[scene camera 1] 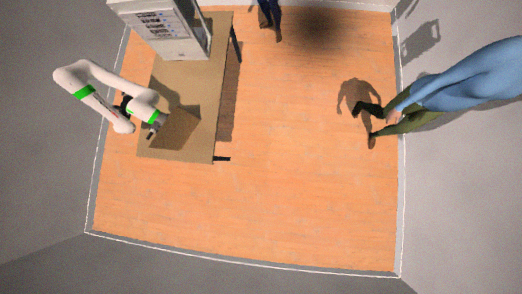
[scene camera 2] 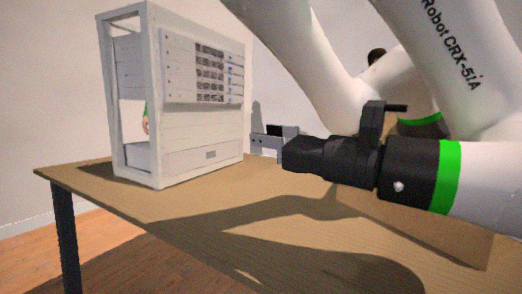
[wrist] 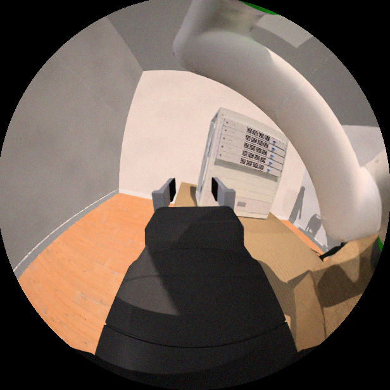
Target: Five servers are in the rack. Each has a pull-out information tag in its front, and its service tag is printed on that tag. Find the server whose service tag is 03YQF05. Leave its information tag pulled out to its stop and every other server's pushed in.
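Frame: origin at the arm's base, x left, y back, z up, level; millimetres.
Where they show: gripper, fingertip midpoint: [scene camera 2: 259, 133]; arm's base, origin of the base link: [scene camera 1: 164, 122] [scene camera 2: 428, 121].
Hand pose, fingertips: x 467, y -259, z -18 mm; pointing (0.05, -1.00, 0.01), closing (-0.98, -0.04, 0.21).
Each offset is from my fingertips to the top centre of the thing. "*": to the spot under its first point. Level surfaces: height alone.
A white rack @(dx -298, dy -616, dz +339 mm) [scene camera 1: 186, 49] [scene camera 2: 154, 125] [wrist: 260, 197] stands at the table's far end. Five flat servers [scene camera 1: 159, 25] [scene camera 2: 180, 70] [wrist: 235, 142] are stacked in its upper part, with dark grilles and small blue marks @(* dx -419, dy -468, dz +250 mm) [scene camera 2: 230, 57] [wrist: 274, 141] near their right ends. No information tag can be made out standing out from the fronts, and no service tag can be read. My gripper [scene camera 2: 264, 135] [wrist: 193, 184] is open and empty, apart from the rack and in front of it. It points toward the rack's side of the room; in scene camera 1 the arm mostly hides it.
The wooden table @(dz -258 mm) [scene camera 1: 192, 82] [scene camera 2: 225, 177] [wrist: 265, 245] carries the rack and a wooden block [scene camera 1: 177, 130] [scene camera 2: 425, 225] [wrist: 345, 280] under my arm's base. My arm [scene camera 1: 110, 77] [wrist: 300, 110] arches beside the gripper. A person in blue [scene camera 1: 465, 75] and another person's legs [scene camera 1: 272, 15] show beyond the table.
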